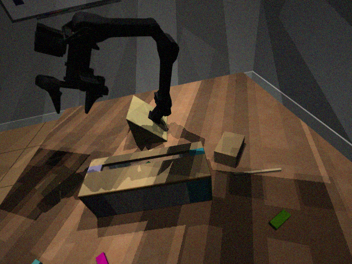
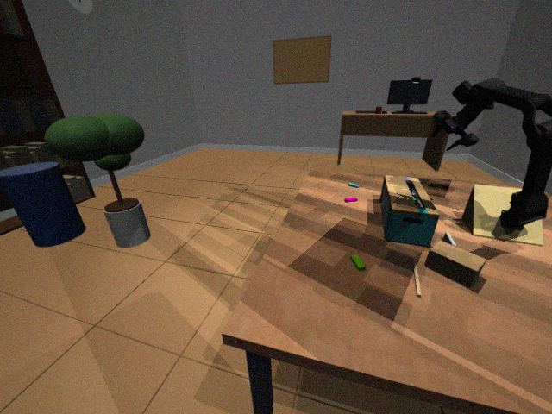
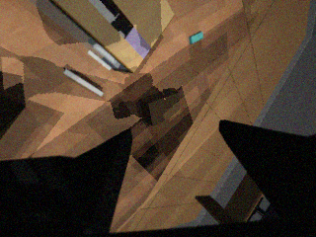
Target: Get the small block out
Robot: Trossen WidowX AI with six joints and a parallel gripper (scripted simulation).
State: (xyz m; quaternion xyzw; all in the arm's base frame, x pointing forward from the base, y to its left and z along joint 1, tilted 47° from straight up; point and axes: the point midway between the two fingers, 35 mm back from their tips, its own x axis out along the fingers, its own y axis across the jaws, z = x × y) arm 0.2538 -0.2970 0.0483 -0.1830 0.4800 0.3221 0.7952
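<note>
My gripper tip is 70 mm short of the long box, 200 mm to the right of it and 230 mm above it. Round my gripper tip: small green block 80 mm ahead, 200 mm to the left, 200 mm below; thin stick 80 mm ahead, 570 mm to the left, 290 mm below.
</note>
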